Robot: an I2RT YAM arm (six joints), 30 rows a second.
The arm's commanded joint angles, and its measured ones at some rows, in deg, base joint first. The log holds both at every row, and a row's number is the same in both.
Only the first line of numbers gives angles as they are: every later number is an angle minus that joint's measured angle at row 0.
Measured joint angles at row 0:
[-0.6, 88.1, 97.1, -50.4, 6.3, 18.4]
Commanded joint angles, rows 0 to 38:
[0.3, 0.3, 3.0, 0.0, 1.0, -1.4]
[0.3, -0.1, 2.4, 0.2, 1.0, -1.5]
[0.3, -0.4, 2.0, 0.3, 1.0, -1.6]
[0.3, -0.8, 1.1, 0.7, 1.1, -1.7]
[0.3, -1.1, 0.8, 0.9, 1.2, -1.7]
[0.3, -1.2, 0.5, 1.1, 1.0, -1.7]
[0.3, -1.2, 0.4, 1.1, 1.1, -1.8]
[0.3, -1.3, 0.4, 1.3, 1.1, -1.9]
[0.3, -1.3, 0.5, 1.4, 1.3, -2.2]
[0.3, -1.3, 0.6, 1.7, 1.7, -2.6]
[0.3, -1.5, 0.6, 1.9, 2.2, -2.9]
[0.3, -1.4, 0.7, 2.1, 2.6, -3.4]
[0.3, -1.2, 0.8, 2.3, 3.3, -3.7]
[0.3, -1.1, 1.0, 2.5, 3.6, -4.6]
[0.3, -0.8, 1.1, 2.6, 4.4, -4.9]
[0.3, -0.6, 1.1, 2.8, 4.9, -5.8]
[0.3, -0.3, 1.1, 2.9, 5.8, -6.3]
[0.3, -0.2, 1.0, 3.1, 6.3, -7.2]
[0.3, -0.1, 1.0, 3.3, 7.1, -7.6]
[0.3, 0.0, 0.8, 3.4, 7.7, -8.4]
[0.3, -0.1, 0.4, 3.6, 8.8, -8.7]
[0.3, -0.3, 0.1, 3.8, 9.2, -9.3]
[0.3, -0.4, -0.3, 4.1, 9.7, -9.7]
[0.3, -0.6, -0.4, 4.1, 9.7, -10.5]
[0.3, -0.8, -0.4, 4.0, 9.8, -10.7]
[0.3, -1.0, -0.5, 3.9, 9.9, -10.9]
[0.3, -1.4, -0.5, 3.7, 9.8, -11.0]
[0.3, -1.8, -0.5, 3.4, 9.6, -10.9]
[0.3, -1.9, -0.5, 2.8, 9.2, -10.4]
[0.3, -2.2, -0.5, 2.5, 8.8, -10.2]
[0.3, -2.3, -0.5, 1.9, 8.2, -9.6]
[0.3, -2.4, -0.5, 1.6, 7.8, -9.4]
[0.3, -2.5, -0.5, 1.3, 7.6, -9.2]
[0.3, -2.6, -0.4, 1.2, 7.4, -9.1]
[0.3, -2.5, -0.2, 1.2, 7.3, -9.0]
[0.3, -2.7, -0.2, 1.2, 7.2, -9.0]
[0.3, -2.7, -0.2, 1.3, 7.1, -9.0]
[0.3, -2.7, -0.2, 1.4, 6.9, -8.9]
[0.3, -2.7, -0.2, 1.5, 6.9, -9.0]
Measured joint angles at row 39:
[0.3, -0.2, -0.4, -0.4, 6.1, -8.9]
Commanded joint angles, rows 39 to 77:
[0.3, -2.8, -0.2, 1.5, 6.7, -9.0]
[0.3, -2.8, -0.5, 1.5, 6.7, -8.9]
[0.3, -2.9, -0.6, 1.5, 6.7, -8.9]
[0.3, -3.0, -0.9, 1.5, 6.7, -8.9]
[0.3, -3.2, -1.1, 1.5, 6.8, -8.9]
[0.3, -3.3, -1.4, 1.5, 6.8, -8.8]
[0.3, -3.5, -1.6, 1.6, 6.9, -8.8]
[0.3, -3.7, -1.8, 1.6, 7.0, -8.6]
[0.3, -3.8, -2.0, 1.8, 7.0, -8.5]
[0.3, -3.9, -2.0, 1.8, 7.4, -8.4]
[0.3, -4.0, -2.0, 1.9, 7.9, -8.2]
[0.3, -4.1, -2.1, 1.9, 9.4, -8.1]
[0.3, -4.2, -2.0, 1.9, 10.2, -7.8]
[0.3, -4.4, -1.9, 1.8, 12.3, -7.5]
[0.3, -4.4, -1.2, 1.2, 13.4, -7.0]
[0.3, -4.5, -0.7, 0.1, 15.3, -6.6]
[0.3, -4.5, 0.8, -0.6, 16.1, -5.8]
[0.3, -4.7, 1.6, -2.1, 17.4, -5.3]
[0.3, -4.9, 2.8, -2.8, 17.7, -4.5]
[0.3, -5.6, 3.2, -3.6, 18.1, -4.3]
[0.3, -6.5, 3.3, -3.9, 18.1, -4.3]
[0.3, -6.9, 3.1, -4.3, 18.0, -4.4]
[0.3, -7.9, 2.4, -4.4, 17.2, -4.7]
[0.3, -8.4, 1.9, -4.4, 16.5, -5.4]
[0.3, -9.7, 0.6, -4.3, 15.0, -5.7]
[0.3, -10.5, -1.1, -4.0, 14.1, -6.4]
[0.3, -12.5, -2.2, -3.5, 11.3, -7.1]
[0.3, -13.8, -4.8, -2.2, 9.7, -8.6]
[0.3, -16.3, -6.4, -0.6, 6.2, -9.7]
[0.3, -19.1, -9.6, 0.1, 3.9, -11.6]
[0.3, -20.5, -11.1, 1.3, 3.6, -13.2]
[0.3, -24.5, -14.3, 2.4, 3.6, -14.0]
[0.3, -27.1, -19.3, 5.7, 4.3, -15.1]
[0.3, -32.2, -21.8, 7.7, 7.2, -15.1]
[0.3, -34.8, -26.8, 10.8, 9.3, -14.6]
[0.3, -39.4, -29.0, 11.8, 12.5, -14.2]
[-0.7, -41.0, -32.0, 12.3, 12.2, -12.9]
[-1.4, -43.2, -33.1, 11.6, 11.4, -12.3]
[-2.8, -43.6, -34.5, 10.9, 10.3, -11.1]
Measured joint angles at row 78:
[-0.2, -38.7, -30.0, 6.2, 9.1, -12.3]
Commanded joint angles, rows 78 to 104:
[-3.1, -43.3, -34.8, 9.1, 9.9, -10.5]
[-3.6, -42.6, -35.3, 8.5, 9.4, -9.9]
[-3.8, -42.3, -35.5, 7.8, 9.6, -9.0]
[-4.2, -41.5, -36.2, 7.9, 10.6, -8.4]
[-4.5, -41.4, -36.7, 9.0, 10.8, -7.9]
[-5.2, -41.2, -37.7, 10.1, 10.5, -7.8]
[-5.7, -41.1, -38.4, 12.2, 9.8, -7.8]
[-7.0, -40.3, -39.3, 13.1, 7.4, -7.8]
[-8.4, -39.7, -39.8, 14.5, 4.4, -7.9]
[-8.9, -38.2, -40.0, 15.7, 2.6, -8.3]
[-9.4, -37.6, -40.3, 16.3, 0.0, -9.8]
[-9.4, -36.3, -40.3, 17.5, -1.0, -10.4]
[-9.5, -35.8, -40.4, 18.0, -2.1, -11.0]
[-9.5, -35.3, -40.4, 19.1, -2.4, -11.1]
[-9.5, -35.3, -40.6, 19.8, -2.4, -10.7]
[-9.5, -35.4, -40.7, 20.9, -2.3, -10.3]
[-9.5, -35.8, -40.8, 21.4, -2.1, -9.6]
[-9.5, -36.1, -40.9, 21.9, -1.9, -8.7]
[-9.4, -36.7, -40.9, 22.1, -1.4, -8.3]
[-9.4, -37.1, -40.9, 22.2, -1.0, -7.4]
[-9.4, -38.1, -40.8, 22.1, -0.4, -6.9]
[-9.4, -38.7, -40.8, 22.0, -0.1, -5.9]
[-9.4, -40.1, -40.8, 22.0, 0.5, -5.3]
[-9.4, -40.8, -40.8, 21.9, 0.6, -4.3]
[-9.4, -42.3, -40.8, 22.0, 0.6, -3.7]
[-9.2, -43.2, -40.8, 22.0, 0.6, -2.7]
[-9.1, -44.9, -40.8, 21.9, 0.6, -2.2]
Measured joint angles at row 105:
[-9.6, -38.4, -42.8, 14.9, 0.7, -6.3]
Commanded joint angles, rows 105 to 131:
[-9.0, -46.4, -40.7, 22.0, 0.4, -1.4]
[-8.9, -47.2, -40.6, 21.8, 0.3, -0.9]
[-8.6, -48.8, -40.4, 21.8, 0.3, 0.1]
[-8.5, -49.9, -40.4, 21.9, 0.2, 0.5]
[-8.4, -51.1, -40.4, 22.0, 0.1, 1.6]
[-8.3, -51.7, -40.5, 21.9, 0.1, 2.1]
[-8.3, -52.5, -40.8, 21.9, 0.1, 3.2]
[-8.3, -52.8, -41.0, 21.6, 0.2, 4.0]
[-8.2, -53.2, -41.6, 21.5, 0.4, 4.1]
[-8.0, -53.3, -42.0, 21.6, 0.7, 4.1]
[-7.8, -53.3, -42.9, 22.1, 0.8, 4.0]
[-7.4, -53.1, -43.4, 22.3, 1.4, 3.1]
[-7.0, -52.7, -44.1, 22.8, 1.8, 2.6]
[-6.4, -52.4, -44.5, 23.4, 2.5, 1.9]
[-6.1, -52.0, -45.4, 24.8, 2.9, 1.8]
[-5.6, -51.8, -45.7, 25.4, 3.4, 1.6]
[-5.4, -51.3, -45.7, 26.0, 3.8, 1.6]
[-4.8, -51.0, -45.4, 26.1, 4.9, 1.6]
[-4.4, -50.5, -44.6, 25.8, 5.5, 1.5]
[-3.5, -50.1, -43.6, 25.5, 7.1, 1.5]
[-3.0, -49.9, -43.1, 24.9, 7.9, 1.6]
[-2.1, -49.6, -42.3, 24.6, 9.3, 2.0]
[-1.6, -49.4, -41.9, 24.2, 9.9, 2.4]
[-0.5, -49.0, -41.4, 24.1, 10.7, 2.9]
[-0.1, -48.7, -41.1, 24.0, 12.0, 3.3]
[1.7, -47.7, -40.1, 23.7, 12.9, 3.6]
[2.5, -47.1, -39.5, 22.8, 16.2, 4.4]
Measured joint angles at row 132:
[-1.1, -47.9, -46.1, 14.7, 9.5, 1.6]
